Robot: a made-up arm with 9 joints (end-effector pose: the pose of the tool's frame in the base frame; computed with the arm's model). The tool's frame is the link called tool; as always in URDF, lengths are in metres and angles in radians.
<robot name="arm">
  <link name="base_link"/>
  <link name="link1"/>
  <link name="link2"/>
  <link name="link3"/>
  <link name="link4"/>
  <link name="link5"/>
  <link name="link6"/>
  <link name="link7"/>
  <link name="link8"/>
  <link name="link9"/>
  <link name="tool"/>
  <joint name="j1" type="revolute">
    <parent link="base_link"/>
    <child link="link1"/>
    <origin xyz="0 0 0.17"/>
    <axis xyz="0 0 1"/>
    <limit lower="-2.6" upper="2.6" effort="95" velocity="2.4"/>
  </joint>
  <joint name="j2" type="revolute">
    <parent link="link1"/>
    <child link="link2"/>
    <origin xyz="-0.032 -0.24 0.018" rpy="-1.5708 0 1.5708"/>
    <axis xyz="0 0 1"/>
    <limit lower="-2.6" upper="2.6" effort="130" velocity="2.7"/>
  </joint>
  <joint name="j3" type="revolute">
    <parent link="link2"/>
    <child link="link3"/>
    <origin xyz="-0.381 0.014 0.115" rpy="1.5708 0 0"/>
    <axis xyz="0 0 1"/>
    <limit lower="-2.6" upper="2.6" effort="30" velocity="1.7"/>
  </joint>
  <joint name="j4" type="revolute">
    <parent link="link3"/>
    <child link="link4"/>
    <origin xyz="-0.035 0.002 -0.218" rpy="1.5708 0 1.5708"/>
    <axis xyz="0 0 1"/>
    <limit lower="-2.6" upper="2.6" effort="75" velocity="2.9"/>
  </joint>
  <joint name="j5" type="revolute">
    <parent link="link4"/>
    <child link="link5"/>
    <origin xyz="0.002 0.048 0.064" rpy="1.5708 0 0"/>
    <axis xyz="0 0 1"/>
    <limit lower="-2.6" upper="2.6" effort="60" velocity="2.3"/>
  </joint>
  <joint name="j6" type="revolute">
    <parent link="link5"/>
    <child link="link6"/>
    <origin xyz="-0.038 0.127 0.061" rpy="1.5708 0 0"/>
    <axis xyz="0 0 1"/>
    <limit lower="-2.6" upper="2.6" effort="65" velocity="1.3"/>
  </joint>
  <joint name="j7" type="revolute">
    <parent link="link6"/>
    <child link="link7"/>
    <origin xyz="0.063 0.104 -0.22" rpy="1.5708 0 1.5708"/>
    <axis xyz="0 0 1"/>
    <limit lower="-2.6" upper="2.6" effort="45" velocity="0.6"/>
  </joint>
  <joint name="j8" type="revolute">
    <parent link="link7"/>
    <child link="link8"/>
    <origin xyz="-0.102 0.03 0.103" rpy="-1.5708 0 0"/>
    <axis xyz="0 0 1"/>
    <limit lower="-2.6" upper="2.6" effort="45" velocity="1.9"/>
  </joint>
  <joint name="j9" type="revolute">
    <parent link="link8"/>
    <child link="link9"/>
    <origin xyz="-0.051 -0.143 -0.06" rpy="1.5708 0 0"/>
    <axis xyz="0 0 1"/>
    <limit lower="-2.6" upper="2.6" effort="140" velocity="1.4"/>
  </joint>
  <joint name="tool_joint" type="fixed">
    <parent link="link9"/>
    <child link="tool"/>
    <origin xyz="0.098 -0.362 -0.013" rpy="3.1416 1.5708 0"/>
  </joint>
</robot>
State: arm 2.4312 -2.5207 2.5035 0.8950 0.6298 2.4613 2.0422 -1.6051 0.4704
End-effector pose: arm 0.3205 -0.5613 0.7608 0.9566 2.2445 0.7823
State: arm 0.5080 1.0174 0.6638 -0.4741 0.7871 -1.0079 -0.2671 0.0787 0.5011
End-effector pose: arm -0.3117 -0.2459 -0.0159 -0.9956 0.3097 0.2498
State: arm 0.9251 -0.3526 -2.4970 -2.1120 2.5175 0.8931 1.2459 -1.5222 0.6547
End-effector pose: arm 0.0151 -0.8033 0.4735 2.4686 -0.5202 -1.5336
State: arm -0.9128 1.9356 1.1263 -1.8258 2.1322 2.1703 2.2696 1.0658 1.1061
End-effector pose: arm -0.2165 -0.0640 0.7276 0.8635 -0.7225 0.7390
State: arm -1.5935 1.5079 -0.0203 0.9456 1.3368 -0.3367 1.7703 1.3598 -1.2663
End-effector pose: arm -0.7016 0.1569 -0.1512 -0.2047 1.9837 -1.9554
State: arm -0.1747 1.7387 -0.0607 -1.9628 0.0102 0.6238 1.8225 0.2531 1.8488
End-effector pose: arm -0.1062 -0.5958 0.4089 0.1185 1.3914 1.8494
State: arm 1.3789 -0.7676 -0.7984 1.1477 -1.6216 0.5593 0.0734 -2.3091 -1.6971
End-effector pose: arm 0.3044 -0.1211 0.3138 0.9107 -2.8046 -0.5665
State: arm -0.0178 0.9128 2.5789 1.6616 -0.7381 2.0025 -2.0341 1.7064 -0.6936
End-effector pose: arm 0.1073 -0.7041 0.7794 0.8105 0.6318 -1.2756
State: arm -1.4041 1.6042 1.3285 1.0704 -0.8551 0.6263 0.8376 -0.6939 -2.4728
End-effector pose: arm 0.0723 0.4160 0.5497 0.7905 1.5535 -2.2689
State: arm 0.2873 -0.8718 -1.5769 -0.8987 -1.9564 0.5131 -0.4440 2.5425 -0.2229
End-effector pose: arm -0.5196 0.1937 -0.2584 1.3271 -2.7165 -0.1543
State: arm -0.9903 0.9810 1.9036 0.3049 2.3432 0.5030 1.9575 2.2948 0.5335
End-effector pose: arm -0.5693 -0.7433 0.1085 1.8828 -0.3291 -2.4797
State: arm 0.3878 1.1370 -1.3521 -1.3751 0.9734 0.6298 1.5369 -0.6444 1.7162
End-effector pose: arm 0.5944 -0.4911 0.5812 0.2755 0.5920 -2.7178
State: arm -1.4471 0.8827 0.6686 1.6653 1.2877 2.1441 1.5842 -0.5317 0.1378
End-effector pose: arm -1.3428 -0.2311 0.2794 2.9160 -0.4288 -0.3619
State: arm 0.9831 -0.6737 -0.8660 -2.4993 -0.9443 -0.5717 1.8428 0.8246 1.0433
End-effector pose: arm 0.4296 -0.2781 -0.2864 2.0607 0.8173 0.7771
